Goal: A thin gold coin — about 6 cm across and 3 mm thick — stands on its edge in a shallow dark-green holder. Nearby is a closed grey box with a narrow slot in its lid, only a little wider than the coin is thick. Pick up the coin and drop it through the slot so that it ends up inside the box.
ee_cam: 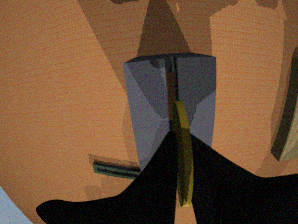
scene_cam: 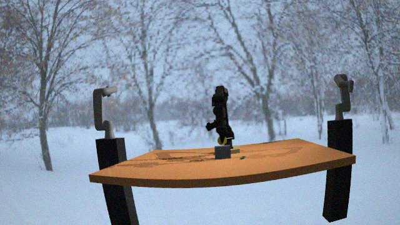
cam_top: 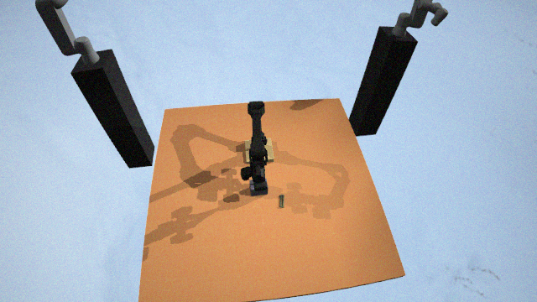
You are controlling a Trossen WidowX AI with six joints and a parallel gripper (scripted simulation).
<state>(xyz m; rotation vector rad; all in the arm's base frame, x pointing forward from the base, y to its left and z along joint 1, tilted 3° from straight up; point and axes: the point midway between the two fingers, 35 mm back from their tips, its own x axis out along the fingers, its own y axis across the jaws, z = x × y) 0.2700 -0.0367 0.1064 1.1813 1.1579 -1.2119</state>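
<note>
The gold coin is 2 cm above my gripper tip.
</note>
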